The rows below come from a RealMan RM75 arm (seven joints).
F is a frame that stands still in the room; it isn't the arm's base.
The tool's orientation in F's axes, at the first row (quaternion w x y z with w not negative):
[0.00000, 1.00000, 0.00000, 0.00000]
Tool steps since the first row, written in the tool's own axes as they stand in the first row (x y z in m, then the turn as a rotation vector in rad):
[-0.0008, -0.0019, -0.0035, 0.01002, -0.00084, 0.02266]
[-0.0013, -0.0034, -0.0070, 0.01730, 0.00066, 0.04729]
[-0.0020, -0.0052, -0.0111, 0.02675, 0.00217, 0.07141]
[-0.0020, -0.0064, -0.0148, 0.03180, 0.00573, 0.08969]
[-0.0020, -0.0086, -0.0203, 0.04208, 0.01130, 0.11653]
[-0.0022, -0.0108, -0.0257, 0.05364, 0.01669, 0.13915]
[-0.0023, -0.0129, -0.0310, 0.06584, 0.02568, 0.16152]
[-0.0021, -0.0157, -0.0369, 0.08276, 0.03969, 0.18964]
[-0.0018, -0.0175, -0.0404, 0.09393, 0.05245, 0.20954]
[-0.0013, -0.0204, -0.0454, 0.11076, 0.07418, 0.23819]
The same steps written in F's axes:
[-0.0008, 0.0019, 0.0035, 0.01002, 0.00084, -0.02266]
[-0.0013, 0.0034, 0.0070, 0.01730, -0.00066, -0.04729]
[-0.0020, 0.0052, 0.0111, 0.02675, -0.00217, -0.07141]
[-0.0020, 0.0064, 0.0148, 0.03180, -0.00573, -0.08969]
[-0.0020, 0.0086, 0.0203, 0.04208, -0.01130, -0.11653]
[-0.0022, 0.0108, 0.0257, 0.05364, -0.01669, -0.13915]
[-0.0023, 0.0129, 0.0310, 0.06584, -0.02568, -0.16152]
[-0.0021, 0.0157, 0.0369, 0.08276, -0.03969, -0.18964]
[-0.0018, 0.0175, 0.0404, 0.09393, -0.05245, -0.20954]
[-0.0013, 0.0204, 0.0454, 0.11076, -0.07418, -0.23819]

